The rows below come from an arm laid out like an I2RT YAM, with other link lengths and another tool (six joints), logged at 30 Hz.
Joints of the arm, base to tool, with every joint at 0 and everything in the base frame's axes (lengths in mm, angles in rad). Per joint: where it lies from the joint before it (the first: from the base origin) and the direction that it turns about. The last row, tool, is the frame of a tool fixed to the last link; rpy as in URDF.
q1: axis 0 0 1 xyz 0 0 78.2
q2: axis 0 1 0 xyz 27.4 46.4 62.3
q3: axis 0 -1 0 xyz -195.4 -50.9 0
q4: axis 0 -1 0 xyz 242.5 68.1 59.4
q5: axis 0 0 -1 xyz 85.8 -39.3 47
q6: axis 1 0 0 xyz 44.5 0 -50.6
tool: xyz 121 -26 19 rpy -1.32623 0.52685 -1.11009
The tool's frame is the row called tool.
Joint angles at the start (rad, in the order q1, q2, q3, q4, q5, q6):
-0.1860 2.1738 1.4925 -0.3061 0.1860 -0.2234
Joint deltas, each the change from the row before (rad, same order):
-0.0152 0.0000 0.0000 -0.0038 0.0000 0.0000
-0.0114 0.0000 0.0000 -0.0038 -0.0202 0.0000
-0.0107 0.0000 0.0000 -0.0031 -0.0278 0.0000
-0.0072 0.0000 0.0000 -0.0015 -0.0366 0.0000
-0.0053 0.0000 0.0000 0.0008 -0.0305 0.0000
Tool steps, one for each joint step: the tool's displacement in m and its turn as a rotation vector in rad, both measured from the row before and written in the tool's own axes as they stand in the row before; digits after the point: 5 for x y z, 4 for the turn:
0.00760 -0.00143 -0.00179 0.0019 0.0099 0.0120
0.00303 0.00027 0.00025 -0.0058 -0.0112 0.0119
0.00156 0.00062 0.00083 -0.0076 -0.0191 0.0123
-0.00148 0.00126 0.00186 -0.0101 -0.0299 0.0105
-0.00176 0.00066 0.00160 -0.0067 -0.0261 0.0077

